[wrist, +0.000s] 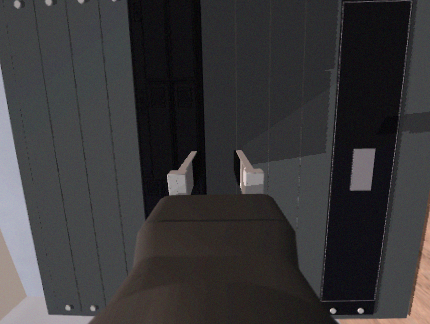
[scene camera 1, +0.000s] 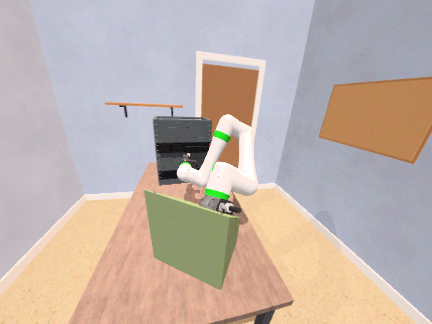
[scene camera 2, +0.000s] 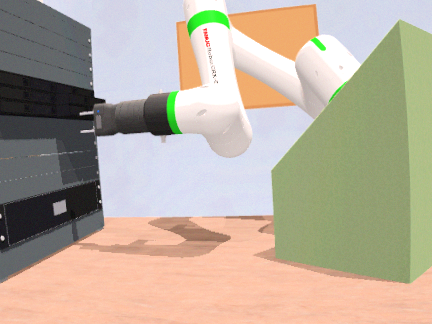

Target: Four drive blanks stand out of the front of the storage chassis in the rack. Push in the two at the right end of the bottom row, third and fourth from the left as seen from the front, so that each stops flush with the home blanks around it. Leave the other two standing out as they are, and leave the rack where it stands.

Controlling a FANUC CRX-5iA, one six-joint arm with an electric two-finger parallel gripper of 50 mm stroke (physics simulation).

Labels:
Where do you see a rack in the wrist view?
106, 106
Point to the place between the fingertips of my gripper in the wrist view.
216, 161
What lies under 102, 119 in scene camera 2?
My gripper.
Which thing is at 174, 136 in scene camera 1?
A rack.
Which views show the rack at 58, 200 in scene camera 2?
The wrist view, scene camera 1 and scene camera 2: all of them.

